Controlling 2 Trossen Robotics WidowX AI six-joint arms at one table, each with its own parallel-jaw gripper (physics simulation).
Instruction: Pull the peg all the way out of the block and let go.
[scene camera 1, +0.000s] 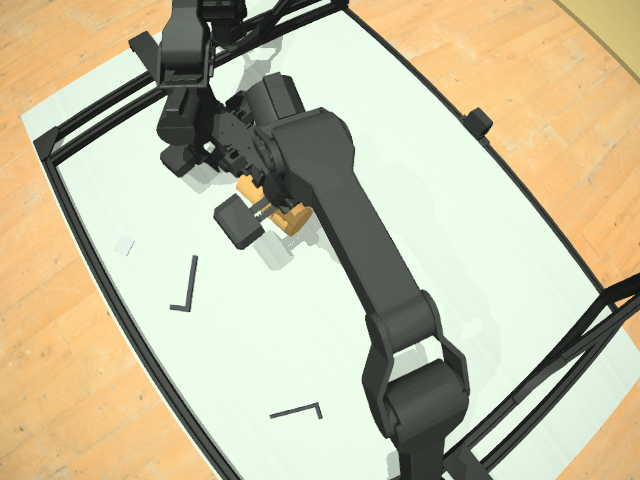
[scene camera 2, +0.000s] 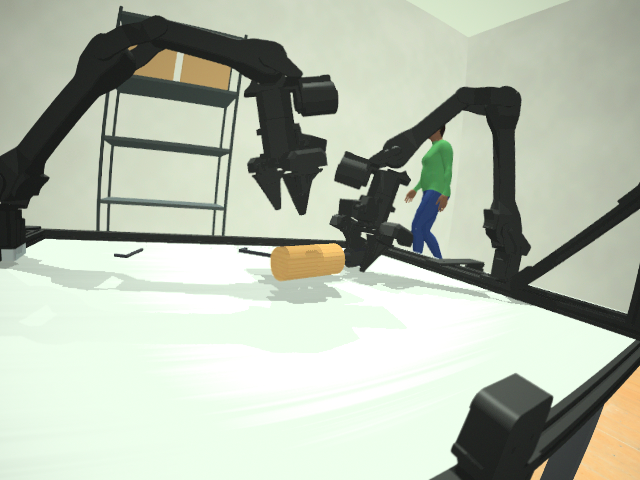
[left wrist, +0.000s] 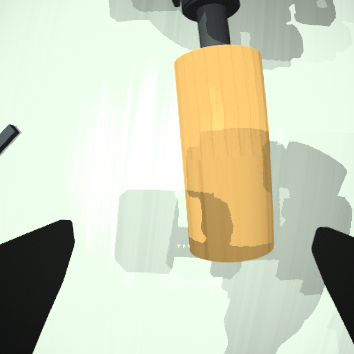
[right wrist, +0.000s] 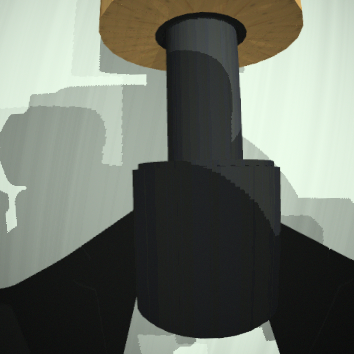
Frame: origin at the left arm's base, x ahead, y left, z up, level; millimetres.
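Where they show: left gripper, fingertip midpoint: (scene camera 1: 273, 202) (scene camera 2: 289, 212) (left wrist: 197, 237); right gripper, fingertip midpoint: (scene camera 2: 354, 269) (left wrist: 203, 2) (right wrist: 196, 222); left arm's base, link origin: (scene camera 2: 0, 245); right arm's base, link origin: (scene camera 1: 226, 35) (scene camera 2: 503, 279).
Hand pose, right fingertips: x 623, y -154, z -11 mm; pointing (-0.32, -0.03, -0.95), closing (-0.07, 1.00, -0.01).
Things, the pixels of their centre, and the offset from my right fingertips. "pt": a spot on its surface instead.
- orange wooden cylindrical block, body centre: (left wrist: 225, 154) (scene camera 1: 273, 199) (scene camera 2: 308, 261) dx -116, dy -14, dz +22 mm
- dark peg, body centre: (right wrist: 202, 81) (left wrist: 214, 41) (scene camera 2: 339, 258) dx -43, dy -5, dz +24 mm
- small pale square, surface spot: (scene camera 1: 124, 245) pt dx -1, dy +232, dz -5 mm
The orange wooden cylindrical block (scene camera 1: 297, 219) (scene camera 2: 307, 262) (left wrist: 225, 150) (right wrist: 135, 42) lies on its side near the right gripper. The dark peg (left wrist: 214, 25) (right wrist: 202, 100) has its narrow shaft in the hole in the block's end; a length of shaft and the thicker head show outside. My right gripper (scene camera 2: 356, 262) (right wrist: 196, 222) is shut on the peg's head. My left gripper (scene camera 2: 290, 210) (left wrist: 197, 237) is open and empty above the block, its fingers on either side of the block's far end in the left wrist view. The left arm partly covers the block in scene camera 1, where the peg is hidden.
Two dark L-shaped pieces (scene camera 1: 191, 284) (scene camera 1: 297, 410) and a small pale square (scene camera 1: 124, 245) lie on the table. Black rails (scene camera 1: 118, 310) edge the table. The two arms are close together above the block. A shelf rack (scene camera 2: 170, 91) and a person (scene camera 2: 436, 165) are in the background.
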